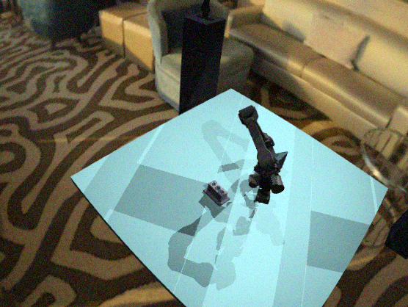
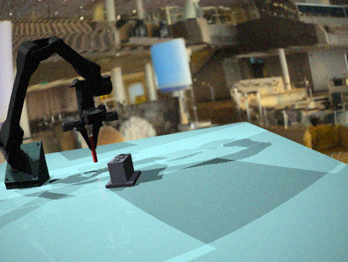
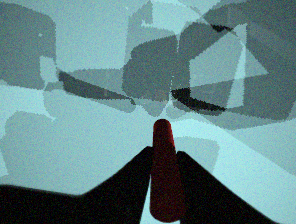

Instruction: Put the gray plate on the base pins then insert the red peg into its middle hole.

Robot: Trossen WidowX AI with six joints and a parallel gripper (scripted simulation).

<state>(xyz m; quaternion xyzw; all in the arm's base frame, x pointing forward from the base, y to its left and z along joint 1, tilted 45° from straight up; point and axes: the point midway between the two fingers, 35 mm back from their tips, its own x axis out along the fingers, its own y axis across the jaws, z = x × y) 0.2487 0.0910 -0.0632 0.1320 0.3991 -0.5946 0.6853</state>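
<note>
The gray plate is 190 mm to the right of my gripper tip, 100 mm ahead of it and 20 mm below it. Round my gripper tip: red peg right at my gripper tip; then flat base 190 mm to the right, 100 mm ahead, 50 mm below.
</note>
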